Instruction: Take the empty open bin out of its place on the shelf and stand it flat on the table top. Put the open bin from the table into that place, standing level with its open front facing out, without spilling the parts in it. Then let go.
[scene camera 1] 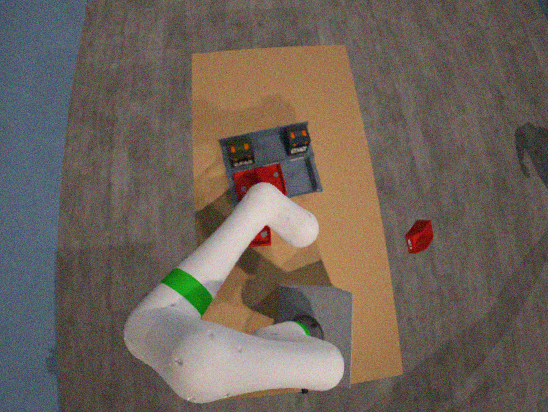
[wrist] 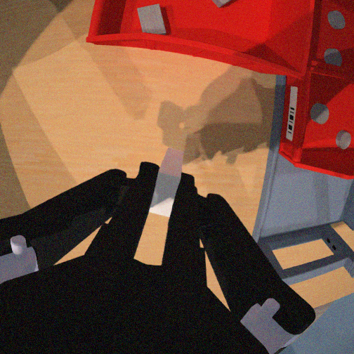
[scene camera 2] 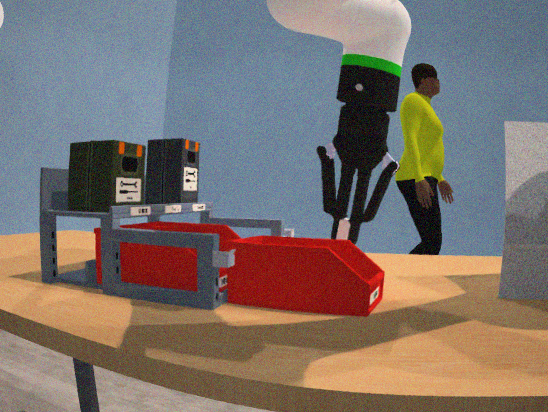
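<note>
A small red bin [scene camera 1: 419,236], which appears to be the empty one, shows tilted beyond the table's right edge, against the floor; whether it is falling or resting I cannot tell. The red bin with grey blocks [scene camera 1: 261,237] [scene camera 2: 300,275] [wrist: 215,35] stands on the table in front of the shelf [scene camera 1: 267,145] [scene camera 2: 160,210] [wrist: 310,200]. Red bins with round parts [scene camera 1: 260,177] [scene camera 2: 160,265] [wrist: 325,117] sit in the shelf's lower level. Beside them is a vacant place [scene camera 1: 300,177]. My gripper [scene camera 2: 345,232] [wrist: 171,164] is shut and empty, above the table near the block bin; the arm hides it in scene camera 1.
A green-black case [scene camera 1: 240,152] [scene camera 2: 107,175] and a dark case [scene camera 1: 298,139] [scene camera 2: 173,170] stand on the shelf's top. A grey block [scene camera 1: 332,310] [scene camera 2: 525,215] stands on the table near the arm's base. A person [scene camera 2: 422,140] in yellow is behind the table.
</note>
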